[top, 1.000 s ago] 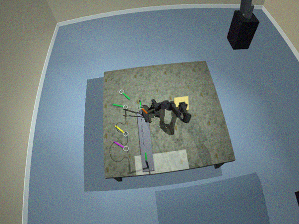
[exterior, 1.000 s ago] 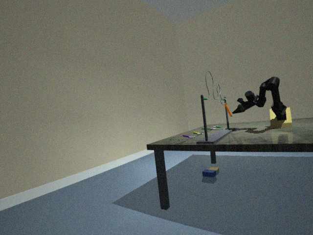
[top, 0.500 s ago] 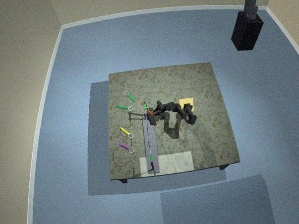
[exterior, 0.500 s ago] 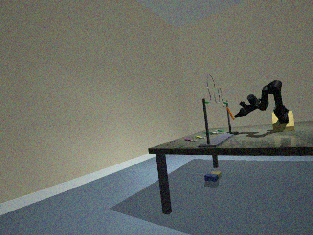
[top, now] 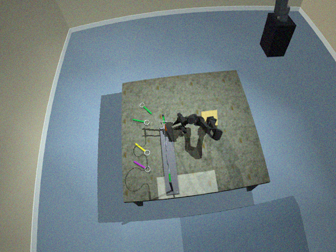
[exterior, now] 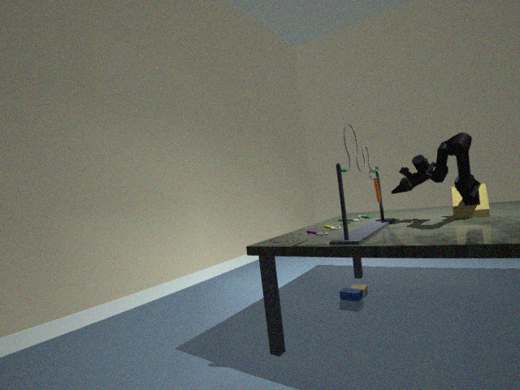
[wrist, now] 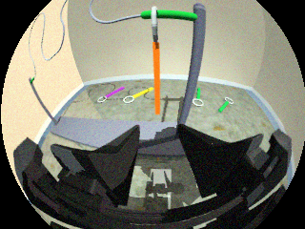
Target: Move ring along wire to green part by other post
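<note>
Right now my gripper tip is 70 mm below the orange-handled ring and 70 mm short of it.
</note>
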